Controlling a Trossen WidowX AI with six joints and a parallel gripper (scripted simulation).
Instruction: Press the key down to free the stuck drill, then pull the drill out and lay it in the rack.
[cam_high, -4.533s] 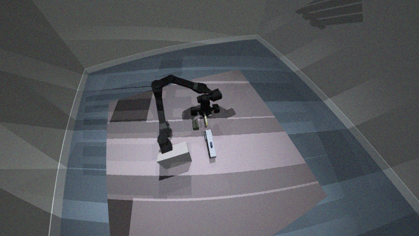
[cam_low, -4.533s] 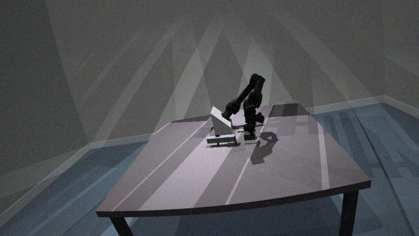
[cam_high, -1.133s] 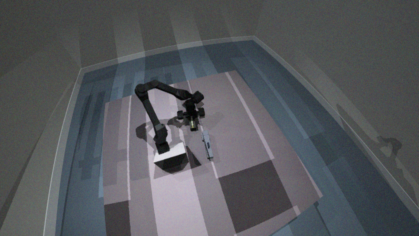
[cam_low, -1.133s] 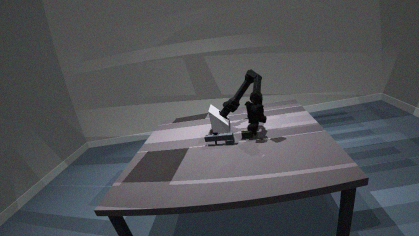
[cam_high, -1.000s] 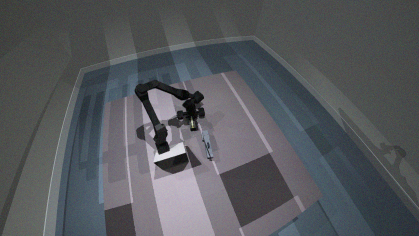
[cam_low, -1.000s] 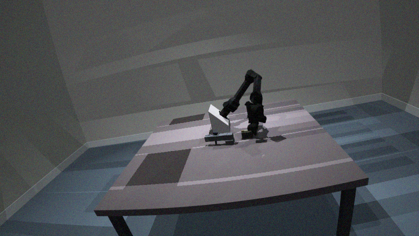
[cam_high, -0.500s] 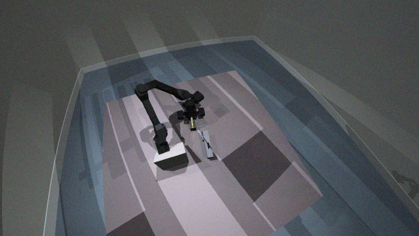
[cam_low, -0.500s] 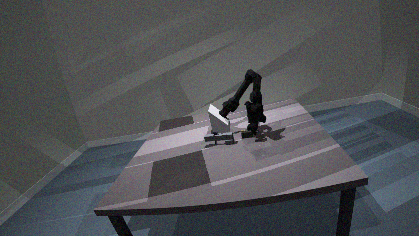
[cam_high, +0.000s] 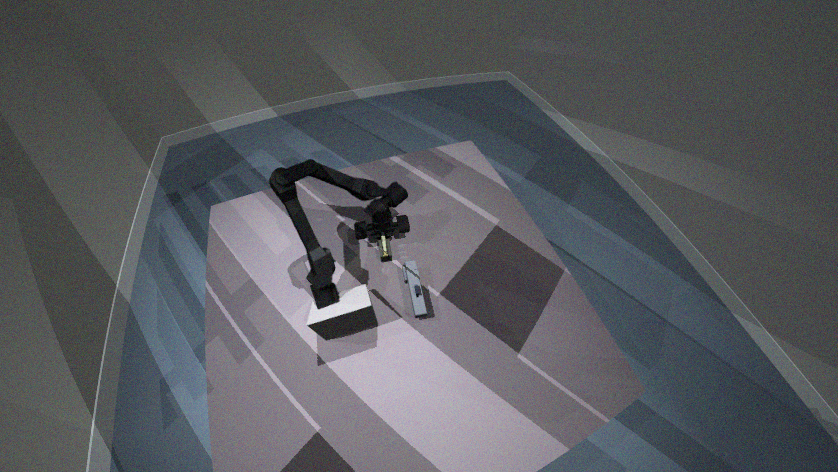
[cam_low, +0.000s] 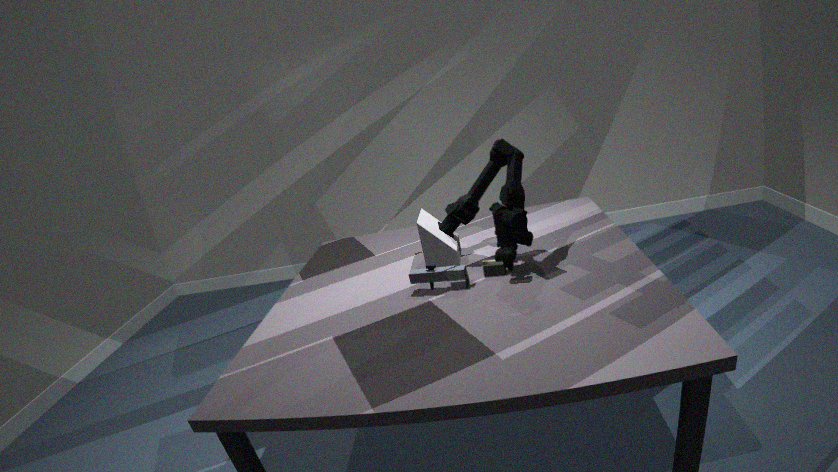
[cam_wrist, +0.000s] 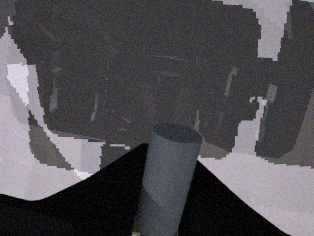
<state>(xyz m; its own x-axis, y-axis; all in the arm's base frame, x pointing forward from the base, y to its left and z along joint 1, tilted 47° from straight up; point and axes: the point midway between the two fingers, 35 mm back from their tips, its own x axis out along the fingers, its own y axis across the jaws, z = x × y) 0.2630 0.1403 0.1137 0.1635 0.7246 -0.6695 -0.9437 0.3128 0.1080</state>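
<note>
My gripper tip is now 10 mm past the yellowish key, 40 mm to the left of it and 30 mm below it. From my gripper tip the other things lie so: grey bar 10 mm ahead, 230 mm to the right, 30 mm above; rack 20 mm behind, 50 mm to the right, 10 mm above; small dark piece 260 mm to the right, 40 mm above.
</note>
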